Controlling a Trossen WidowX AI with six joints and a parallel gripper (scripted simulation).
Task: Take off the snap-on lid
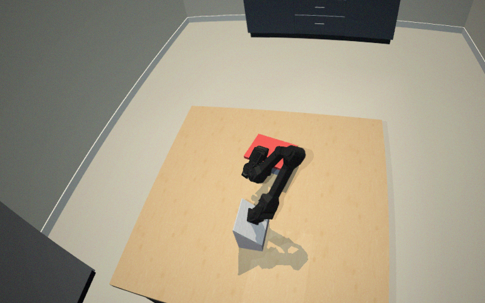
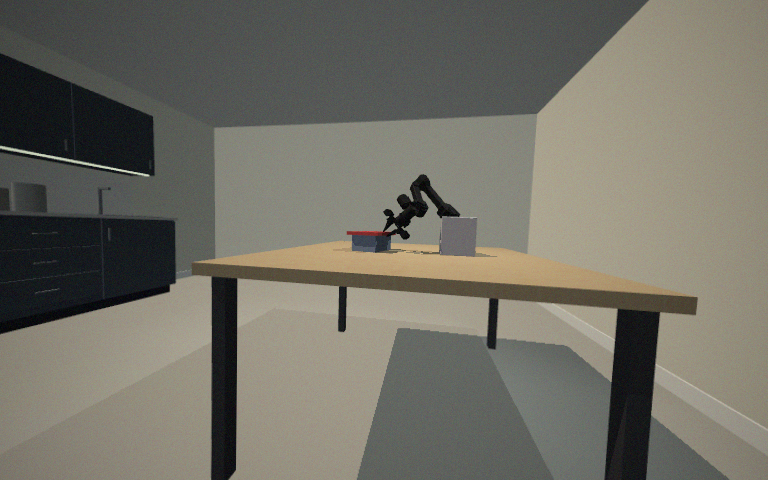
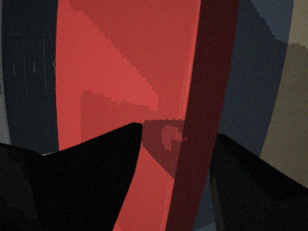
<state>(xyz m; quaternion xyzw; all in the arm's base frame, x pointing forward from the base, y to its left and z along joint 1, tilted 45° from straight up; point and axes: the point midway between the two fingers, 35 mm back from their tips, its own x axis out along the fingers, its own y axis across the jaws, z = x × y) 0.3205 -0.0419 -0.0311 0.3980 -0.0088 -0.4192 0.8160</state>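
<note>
Now: the red lid 70 mm ahead of my gripper tip and 20 mm to the right of it. The rest, counted from my gripper tip: storage box: 70 mm ahead, 20 mm to the right, 40 mm below.
</note>
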